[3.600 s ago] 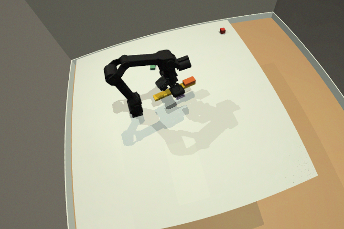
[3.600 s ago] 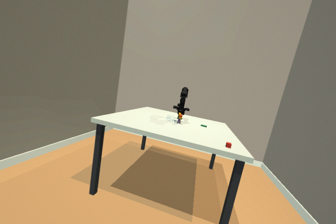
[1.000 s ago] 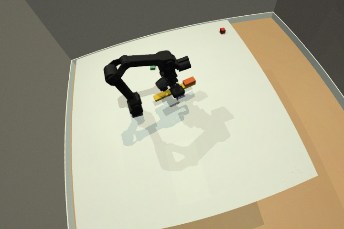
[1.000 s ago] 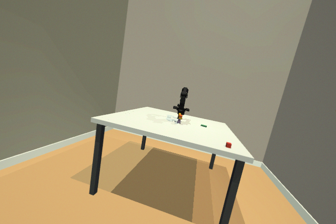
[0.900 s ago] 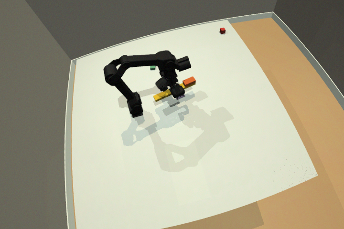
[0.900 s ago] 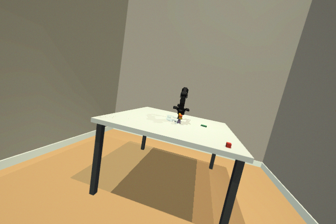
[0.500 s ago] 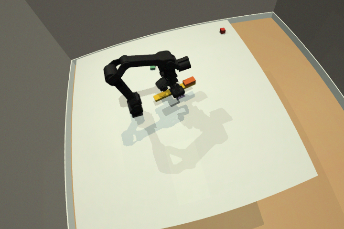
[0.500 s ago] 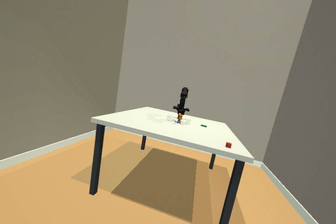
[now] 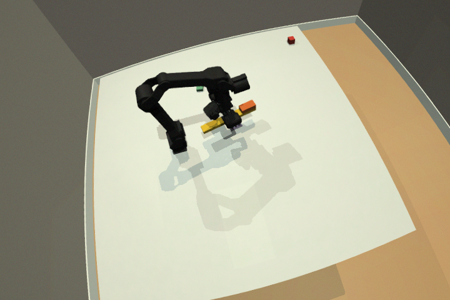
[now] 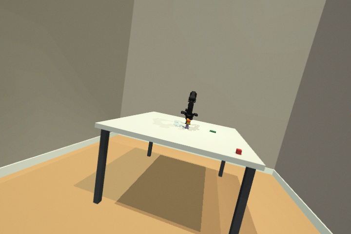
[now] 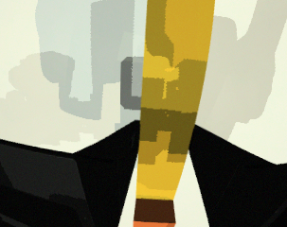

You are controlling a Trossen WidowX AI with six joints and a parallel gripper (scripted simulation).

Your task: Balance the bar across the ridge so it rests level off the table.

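The purple ridge is 4 cm below my gripper tip, 3 cm ahead of it and 1 cm to the left of it. Also, from my gripper tip: small green block 29 cm to the left, 8 cm behind, 7 cm below; then small red cube 50 cm ahead, 48 cm to the left, 6 cm below.
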